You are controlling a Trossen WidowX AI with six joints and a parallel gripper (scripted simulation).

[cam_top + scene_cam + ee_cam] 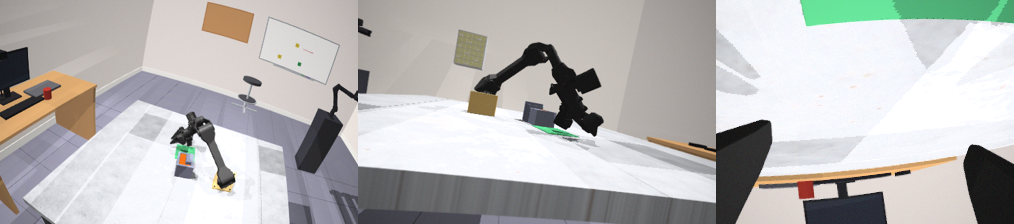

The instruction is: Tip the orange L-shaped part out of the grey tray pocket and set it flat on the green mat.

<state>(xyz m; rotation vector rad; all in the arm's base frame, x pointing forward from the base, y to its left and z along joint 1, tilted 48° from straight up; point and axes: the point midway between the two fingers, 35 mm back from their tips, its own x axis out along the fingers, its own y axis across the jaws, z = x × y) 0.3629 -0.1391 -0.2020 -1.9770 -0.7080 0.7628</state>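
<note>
My gripper tip is 150 mm past the orange L-shaped part, 200 mm to the right of it and 20 mm below it. From my gripper tip the other things lie so: green mat (110 mm behind, 30 mm to the left, 40 mm below).
</note>
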